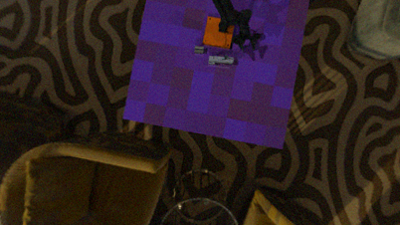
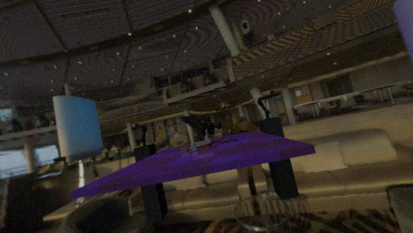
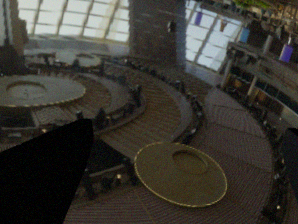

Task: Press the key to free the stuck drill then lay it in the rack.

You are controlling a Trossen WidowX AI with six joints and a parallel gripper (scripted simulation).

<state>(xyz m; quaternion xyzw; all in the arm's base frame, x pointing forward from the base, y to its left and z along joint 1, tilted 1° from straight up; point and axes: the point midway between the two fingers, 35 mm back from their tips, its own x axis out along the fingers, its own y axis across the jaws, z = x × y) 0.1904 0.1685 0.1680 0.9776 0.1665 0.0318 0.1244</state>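
My gripper tip is now 180 mm to the left of the pale drill bit, 140 mm above it and 40 mm short of it.
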